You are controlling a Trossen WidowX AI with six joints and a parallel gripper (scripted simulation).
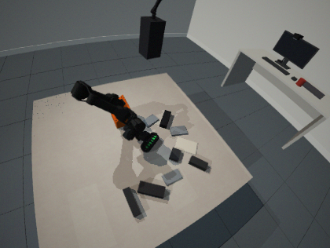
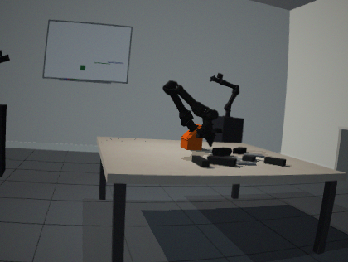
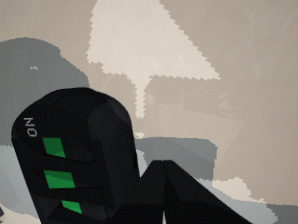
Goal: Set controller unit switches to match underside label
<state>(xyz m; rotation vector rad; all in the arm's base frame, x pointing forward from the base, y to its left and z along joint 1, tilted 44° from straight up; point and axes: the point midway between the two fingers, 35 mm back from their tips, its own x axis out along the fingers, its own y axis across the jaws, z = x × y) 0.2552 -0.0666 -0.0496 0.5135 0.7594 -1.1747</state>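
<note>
The small dark box is 20 cm ahead of my gripper tip, 16 cm to the left of it and 4 cm below it. The rest, counted from my gripper tip: long black bar 30 cm ahead, 23 cm to the right, 3 cm below; white plate 28 cm to the left, 18 cm ahead, 5 cm below.
</note>
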